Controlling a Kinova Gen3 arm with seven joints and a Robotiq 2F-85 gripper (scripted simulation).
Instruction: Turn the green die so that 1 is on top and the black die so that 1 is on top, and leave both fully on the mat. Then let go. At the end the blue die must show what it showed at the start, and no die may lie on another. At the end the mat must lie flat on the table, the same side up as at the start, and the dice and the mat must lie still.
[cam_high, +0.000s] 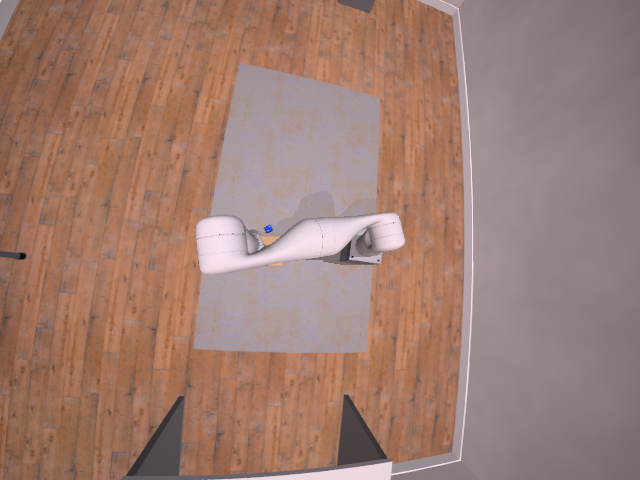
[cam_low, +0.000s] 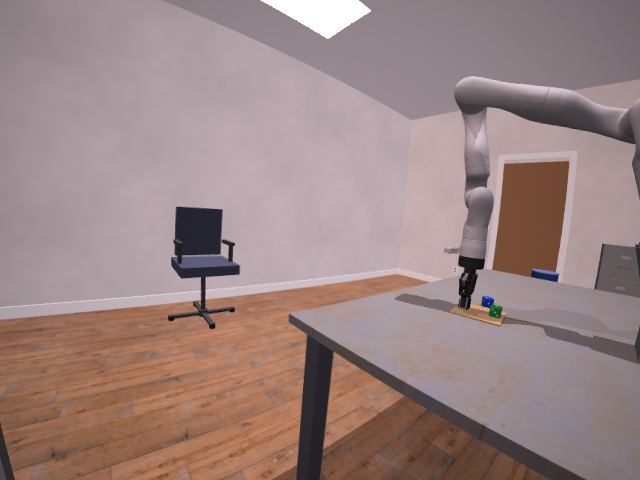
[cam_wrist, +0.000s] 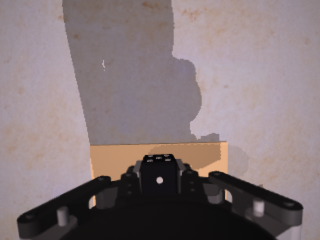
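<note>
The black die lies right at my hand. Round my hand: blue die (2 cm behind, 11 cm to the right, 1 cm below); tan mat (4 cm behind, 1 cm to the right, 2 cm below); green die (9 cm behind, 2 cm to the right, 1 cm below).
</note>
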